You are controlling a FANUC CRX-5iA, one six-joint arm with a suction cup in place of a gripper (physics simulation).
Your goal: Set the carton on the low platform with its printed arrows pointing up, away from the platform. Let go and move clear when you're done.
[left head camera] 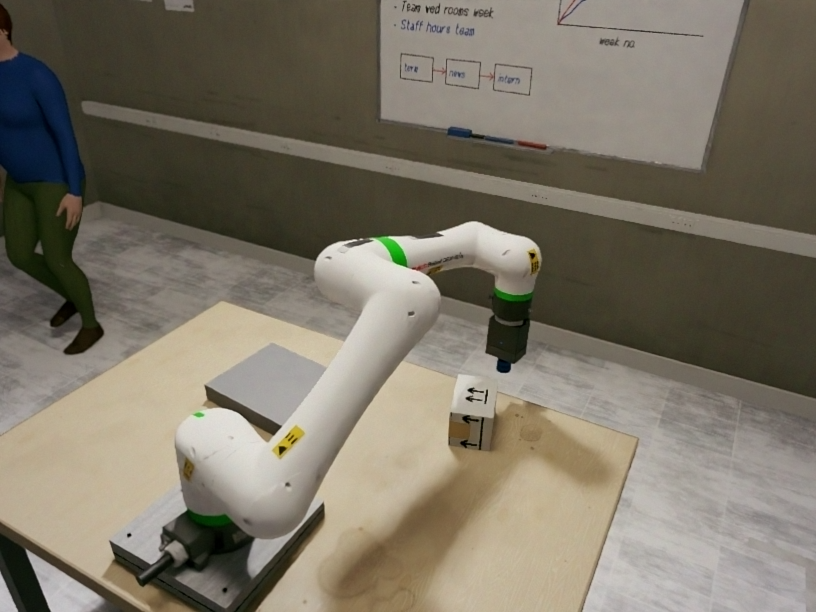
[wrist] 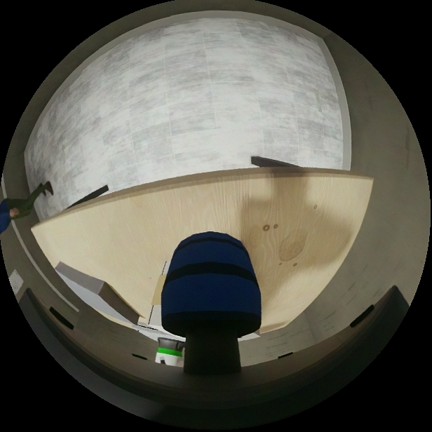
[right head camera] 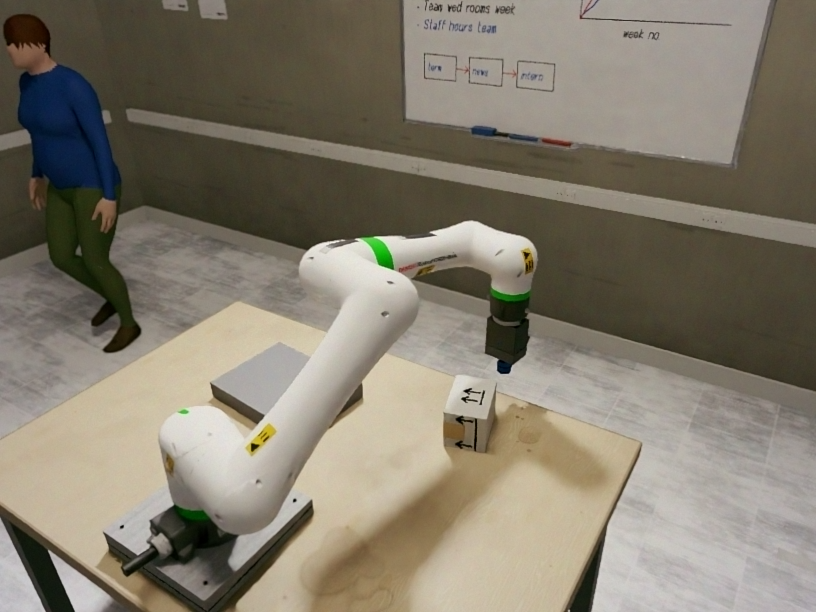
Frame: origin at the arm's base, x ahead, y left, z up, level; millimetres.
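Where they show: hand, tool point: [left head camera: 503, 369] [right head camera: 503, 370]; arm's base, link origin: [left head camera: 223, 523].
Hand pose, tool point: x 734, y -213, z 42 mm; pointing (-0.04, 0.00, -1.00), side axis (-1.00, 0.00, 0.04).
Note:
Things, the pixels of their centre, and the offset from my tool point. Level surfaces: height alone.
- white carton, body centre: [right head camera: 470, 412] [left head camera: 473, 411] dx -150, dy -4, dz -38 mm
- low grey platform, body centre: [left head camera: 284, 390] [right head camera: 286, 389] dx -346, dy +444, dz -65 mm
- table, surface height: dz -89 mm
The white carton [left head camera: 474, 407] [right head camera: 469, 407] stands on the wooden table, right of the middle in both head views. Its printed arrows, on the top face and on a side face with a tan patch, point sideways to the left, level with the table. In the wrist view part of the carton [wrist: 156, 315] shows, mostly hidden behind the cup. The low grey platform [left head camera: 266, 382] [right head camera: 263, 378] [wrist: 92, 297] lies apart from it, partly hidden by the arm in the left head view. My gripper, a blue suction cup [left head camera: 503, 365] [right head camera: 504, 366] [wrist: 211, 285], is open, holds nothing and hangs above the carton with a gap.
My arm's base plate [left head camera: 290, 527] [right head camera: 280, 523] is at the near left of the table [left head camera: 395, 494] [right head camera: 388, 500]. The arm spans above the table between platform and carton. A person in a blue top [left head camera: 39, 118] [right head camera: 65, 125] stands beyond the table at the left.

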